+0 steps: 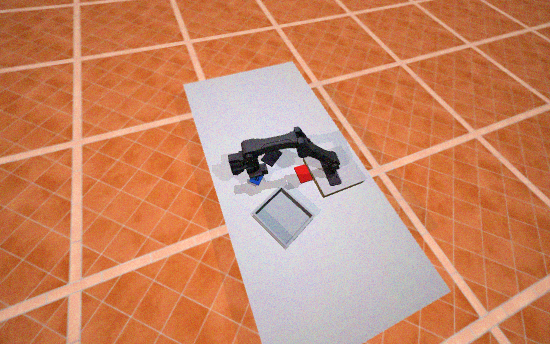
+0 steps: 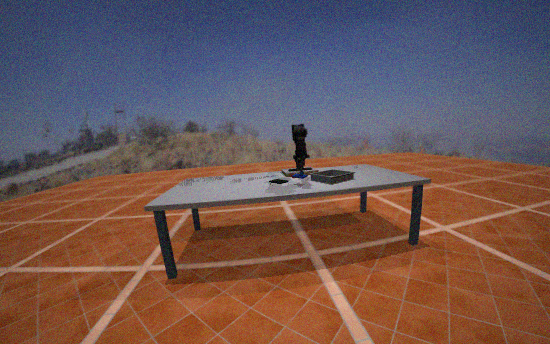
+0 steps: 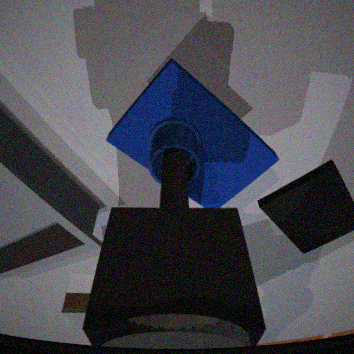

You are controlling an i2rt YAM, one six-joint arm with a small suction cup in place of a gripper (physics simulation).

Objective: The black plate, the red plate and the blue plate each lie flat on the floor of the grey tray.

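Frame: origin at the arm's base, x back, y right, z up, level; metres.
Seen in the pictures: hand, tool point: (image 1: 257, 179) (image 2: 301, 176) (image 3: 174, 133); arm's base, link origin: (image 1: 329, 170) (image 2: 300, 169).
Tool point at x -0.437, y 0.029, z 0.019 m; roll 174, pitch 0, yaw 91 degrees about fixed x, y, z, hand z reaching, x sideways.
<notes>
Pixels of each thing's top centre, then the offset from my tool point to it. Level surfaces: height alone.
- blue plate, top centre: (image 3: 195, 155) (image 2: 299, 174) dx +0.004, dy +0.012, dz +0.016 m
- black plate, top centre: (image 3: 317, 216) (image 1: 271, 156) (image 2: 278, 180) dx +0.126, dy +0.159, dz -0.042 m
- red plate, top centre: (image 1: 303, 173) dx +0.283, dy -0.002, dz -0.040 m
- grey tray, top centre: (image 1: 283, 214) (image 2: 332, 172) dx +0.094, dy -0.228, dz -0.001 m
- long grey table, surface height: dz -0.051 m
My suction cup (image 3: 174, 140) (image 1: 258, 172) sits on the top face of the blue plate (image 3: 225, 158) (image 1: 256, 179) (image 2: 299, 175) and holds it just above the table, with the plate's shadow offset behind it. The black plate (image 1: 271, 158) (image 3: 309, 207) (image 2: 278, 181) lies flat on the table beside the arm. The red plate (image 1: 303, 173) lies flat near the arm's base. The grey tray (image 1: 269, 231) (image 2: 332, 176) (image 3: 46, 175) stands empty on the table, a short way in front of the blue plate.
The arm is mounted on a white base board (image 1: 345, 185) with a brown edge, right of the red plate. Everything stands on a long grey table (image 1: 342, 273) (image 2: 222, 191) over an orange tiled floor.
</notes>
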